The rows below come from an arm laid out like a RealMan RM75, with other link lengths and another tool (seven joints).
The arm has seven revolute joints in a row. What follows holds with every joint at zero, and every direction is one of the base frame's.
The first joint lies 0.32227 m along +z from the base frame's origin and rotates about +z.
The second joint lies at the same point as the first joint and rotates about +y.
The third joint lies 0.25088 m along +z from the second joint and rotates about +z.
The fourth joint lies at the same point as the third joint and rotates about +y.
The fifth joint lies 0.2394 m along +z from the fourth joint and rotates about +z.
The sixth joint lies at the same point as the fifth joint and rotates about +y.
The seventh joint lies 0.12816 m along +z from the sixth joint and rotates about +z.
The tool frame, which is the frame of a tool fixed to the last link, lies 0.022 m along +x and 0.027 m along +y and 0.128 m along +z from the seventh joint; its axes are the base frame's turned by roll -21.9, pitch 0 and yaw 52.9 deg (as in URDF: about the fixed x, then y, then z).
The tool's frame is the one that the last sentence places.
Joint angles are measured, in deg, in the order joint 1, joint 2, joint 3, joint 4, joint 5, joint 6, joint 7. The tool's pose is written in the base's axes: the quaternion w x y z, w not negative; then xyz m. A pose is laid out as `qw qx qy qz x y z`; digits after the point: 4 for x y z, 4 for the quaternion.
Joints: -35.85 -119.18 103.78 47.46 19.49 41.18 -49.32
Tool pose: 0.3079 -0.8792 0.2907 -0.2185 0.0205 0.4758 -0.0134
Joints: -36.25 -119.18 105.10 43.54 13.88 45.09 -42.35
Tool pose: 0.3261 -0.8690 0.3047 -0.2137 0.0103 0.4736 -0.0138
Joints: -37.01 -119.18 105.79 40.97 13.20 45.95 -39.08
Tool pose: 0.3267 -0.8687 0.3189 -0.1920 0.0018 0.4732 -0.0235
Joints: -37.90 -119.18 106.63 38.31 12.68 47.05 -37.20
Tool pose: 0.3214 -0.8700 0.3285 -0.1783 -0.0056 0.4717 -0.0330
